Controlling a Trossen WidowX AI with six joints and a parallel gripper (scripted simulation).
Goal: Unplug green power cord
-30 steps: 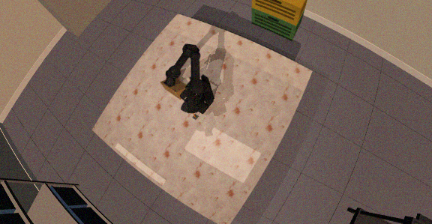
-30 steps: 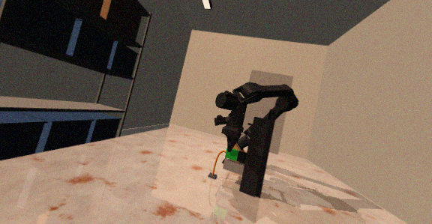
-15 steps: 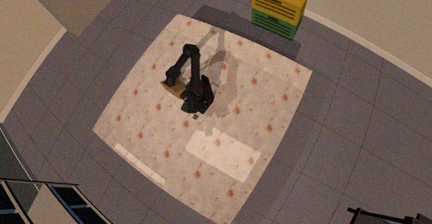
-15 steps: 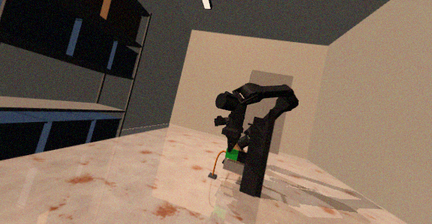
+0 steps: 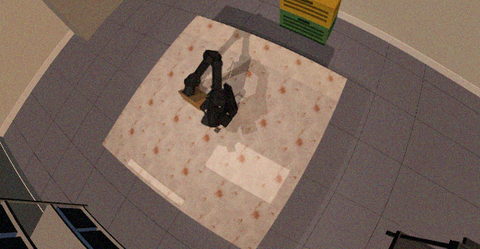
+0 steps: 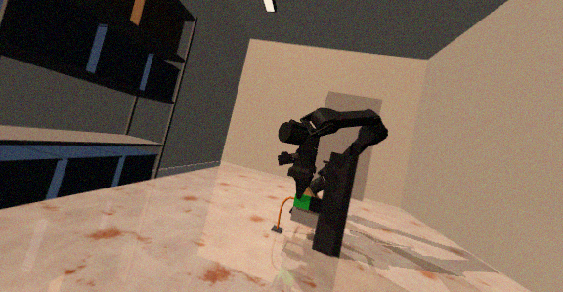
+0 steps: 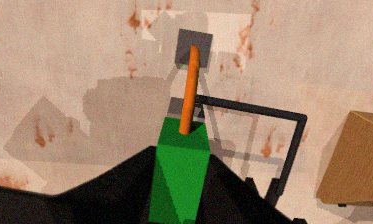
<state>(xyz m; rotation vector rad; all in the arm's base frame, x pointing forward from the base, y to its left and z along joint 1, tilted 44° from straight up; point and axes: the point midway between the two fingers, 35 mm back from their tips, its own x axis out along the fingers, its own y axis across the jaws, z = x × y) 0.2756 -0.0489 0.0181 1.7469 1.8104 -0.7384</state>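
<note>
My gripper tip is now 30 mm to the right of the green plug.
</note>
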